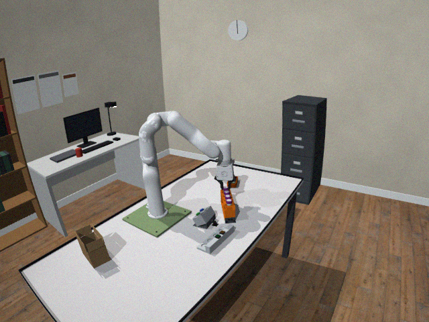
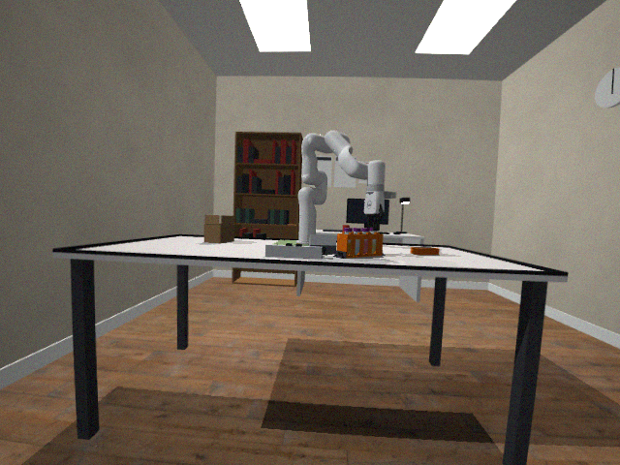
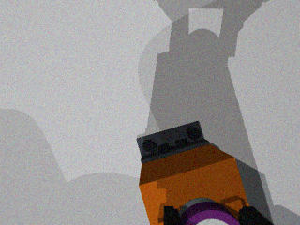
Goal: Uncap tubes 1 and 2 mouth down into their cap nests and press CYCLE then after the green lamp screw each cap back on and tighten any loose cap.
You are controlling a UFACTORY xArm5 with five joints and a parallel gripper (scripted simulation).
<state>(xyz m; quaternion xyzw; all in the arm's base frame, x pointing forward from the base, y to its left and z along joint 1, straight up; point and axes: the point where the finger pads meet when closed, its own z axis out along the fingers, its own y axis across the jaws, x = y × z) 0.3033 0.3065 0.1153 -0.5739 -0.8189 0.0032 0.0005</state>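
Now: hand 1 cm above the purple cap marked 1. From my hand the other things lie so: purple cap marked 2 (3 cm ahead, 4 cm to the right, 2 cm below); cap 4 (9 cm ahead, 13 cm to the right, 2 cm below); blue cycle key (4 cm behind, 21 cm to the right, 6 cm below).
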